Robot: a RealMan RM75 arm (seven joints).
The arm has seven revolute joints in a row. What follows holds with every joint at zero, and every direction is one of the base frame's. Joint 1 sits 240.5 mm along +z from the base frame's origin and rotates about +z. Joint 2 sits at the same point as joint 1 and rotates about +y. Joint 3 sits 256 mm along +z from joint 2 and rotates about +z. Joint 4 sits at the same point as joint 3 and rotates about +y. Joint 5 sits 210 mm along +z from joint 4 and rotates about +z. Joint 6 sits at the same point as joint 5 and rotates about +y. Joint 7 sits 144 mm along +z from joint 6 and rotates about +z. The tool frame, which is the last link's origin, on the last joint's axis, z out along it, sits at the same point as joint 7; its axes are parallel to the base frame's.
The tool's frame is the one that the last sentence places.
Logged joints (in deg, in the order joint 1, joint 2, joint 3, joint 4, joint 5, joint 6, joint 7), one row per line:
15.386 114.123 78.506 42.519 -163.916 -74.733 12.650
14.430 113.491 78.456 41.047 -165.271 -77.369 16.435
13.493 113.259 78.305 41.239 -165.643 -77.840 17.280
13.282 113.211 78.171 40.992 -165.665 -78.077 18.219
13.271 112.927 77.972 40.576 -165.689 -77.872 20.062
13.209 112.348 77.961 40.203 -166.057 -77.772 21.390
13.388 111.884 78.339 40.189 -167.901 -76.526 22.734
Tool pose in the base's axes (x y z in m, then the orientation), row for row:
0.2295 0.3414 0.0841 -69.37 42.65 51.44
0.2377 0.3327 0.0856 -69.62 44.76 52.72
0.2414 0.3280 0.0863 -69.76 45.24 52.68
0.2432 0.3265 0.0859 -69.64 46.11 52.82
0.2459 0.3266 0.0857 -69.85 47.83 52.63
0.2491 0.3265 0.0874 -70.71 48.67 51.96
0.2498 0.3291 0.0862 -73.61 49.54 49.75
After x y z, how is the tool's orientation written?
As angles about the fixed x, y, z axes (roll, pitch, yaw), in degrees.
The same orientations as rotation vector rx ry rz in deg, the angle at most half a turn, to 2 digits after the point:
-80.66 5.23 68.91
-81.81 6.12 71.12
-82.07 6.50 71.37
-82.27 7.27 71.91
-82.94 8.87 72.69
-83.76 9.60 72.80
-85.92 10.23 72.24

